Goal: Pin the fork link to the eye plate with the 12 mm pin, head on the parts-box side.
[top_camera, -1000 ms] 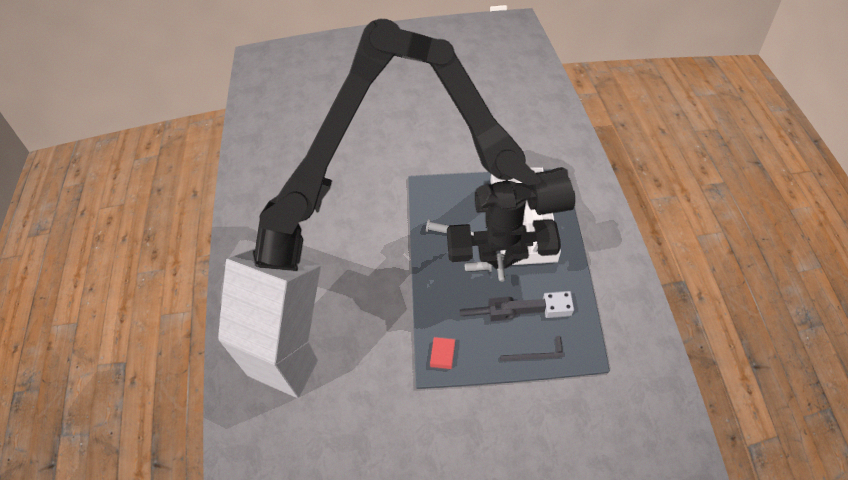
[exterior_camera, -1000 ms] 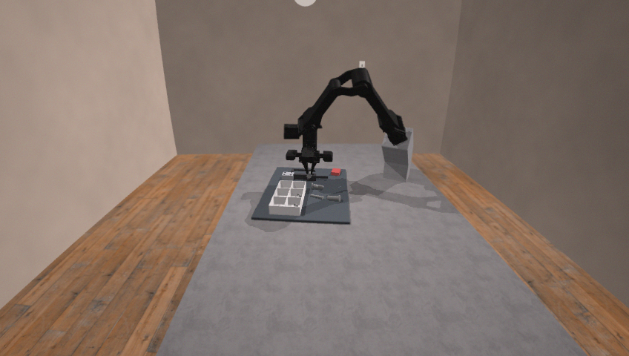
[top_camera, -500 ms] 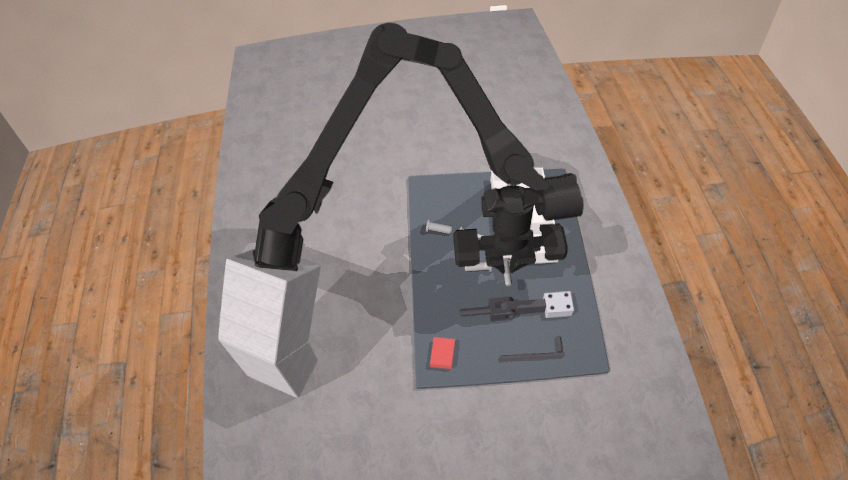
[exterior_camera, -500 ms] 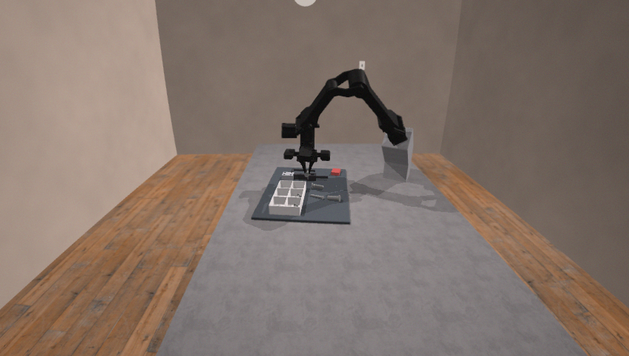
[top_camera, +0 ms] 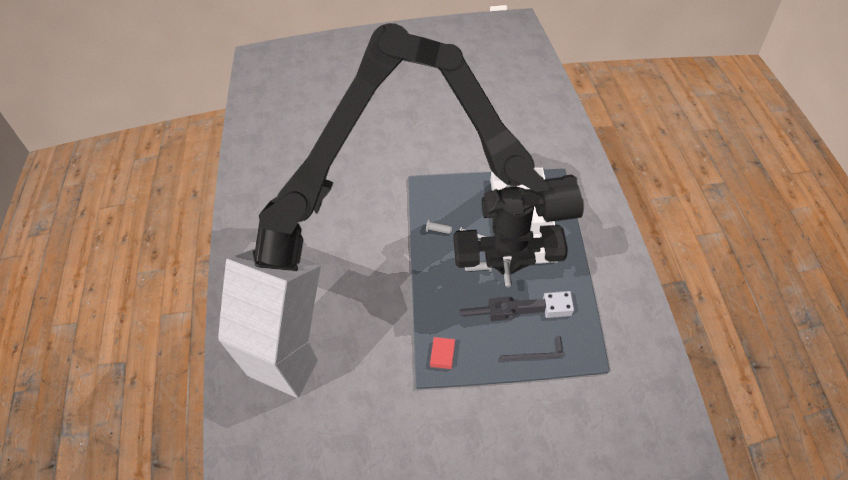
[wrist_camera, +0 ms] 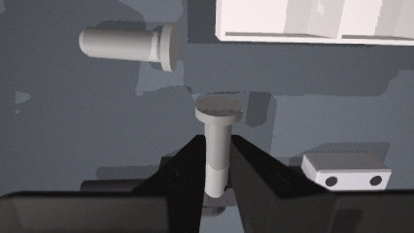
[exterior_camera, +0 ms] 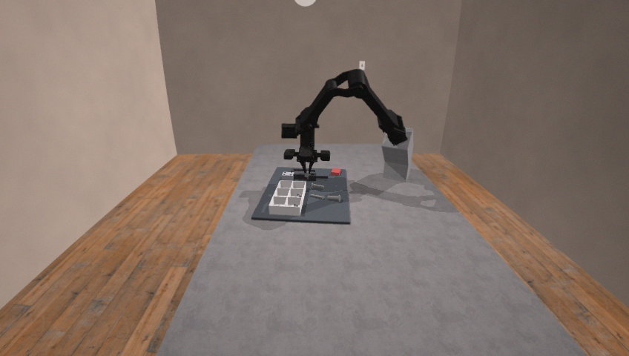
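The eye plate lies 1 cm ahead of my hand, 6 cm to the right of it and 7 cm below it. From my hand the other things lie so: dark L-shaped key (4 cm ahead, 14 cm to the right, 8 cm below); white parts box (7 cm ahead, 14 cm to the left, 7 cm below); red block (14 cm behind, 12 cm to the right, 8 cm below).
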